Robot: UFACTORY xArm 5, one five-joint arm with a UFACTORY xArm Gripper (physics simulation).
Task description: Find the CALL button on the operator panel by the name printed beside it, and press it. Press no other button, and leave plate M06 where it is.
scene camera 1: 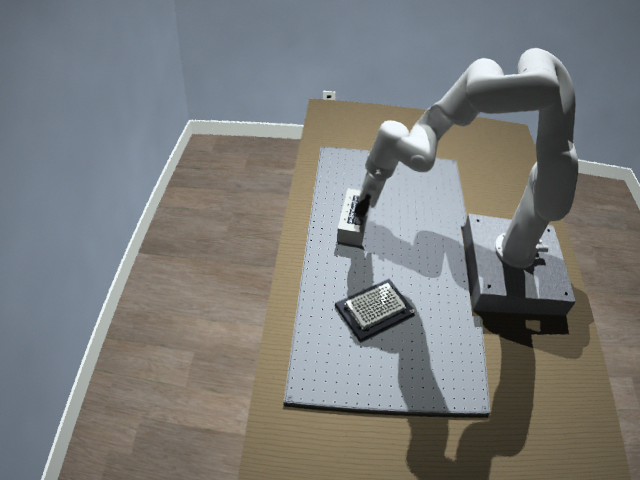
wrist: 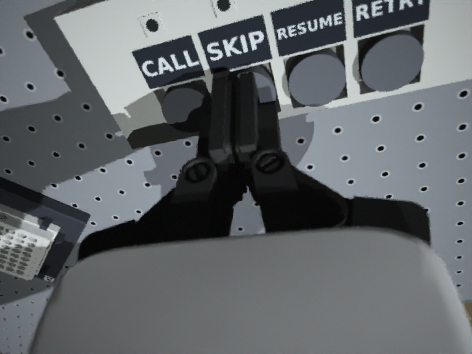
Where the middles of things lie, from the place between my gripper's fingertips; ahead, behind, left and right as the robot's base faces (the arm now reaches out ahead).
I see the plate M06 [scene camera 1: 377, 305] 20 mm behind my hand, 280 mm to the left of it and 40 mm below it.
